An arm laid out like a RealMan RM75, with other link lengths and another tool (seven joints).
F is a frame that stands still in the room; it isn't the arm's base.
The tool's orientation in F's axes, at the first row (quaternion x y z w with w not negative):
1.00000, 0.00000, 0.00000, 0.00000
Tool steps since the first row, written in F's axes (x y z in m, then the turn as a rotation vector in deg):
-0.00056, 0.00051, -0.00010, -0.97, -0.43, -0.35
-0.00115, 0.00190, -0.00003, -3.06, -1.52, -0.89
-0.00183, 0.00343, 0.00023, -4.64, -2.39, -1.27
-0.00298, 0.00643, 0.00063, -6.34, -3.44, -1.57
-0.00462, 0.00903, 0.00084, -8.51, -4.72, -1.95
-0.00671, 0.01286, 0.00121, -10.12, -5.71, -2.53
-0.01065, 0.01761, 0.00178, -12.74, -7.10, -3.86
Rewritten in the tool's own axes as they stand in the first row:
-0.00056, -0.00051, 0.00010, -0.97, 0.43, 0.35
-0.00115, -0.00190, 0.00003, -3.06, 1.52, 0.89
-0.00183, -0.00343, -0.00023, -4.64, 2.39, 1.27
-0.00298, -0.00643, -0.00063, -6.34, 3.44, 1.57
-0.00462, -0.00903, -0.00084, -8.51, 4.72, 1.95
-0.00671, -0.01286, -0.00121, -10.12, 5.71, 2.53
-0.01065, -0.01761, -0.00178, -12.74, 7.10, 3.86

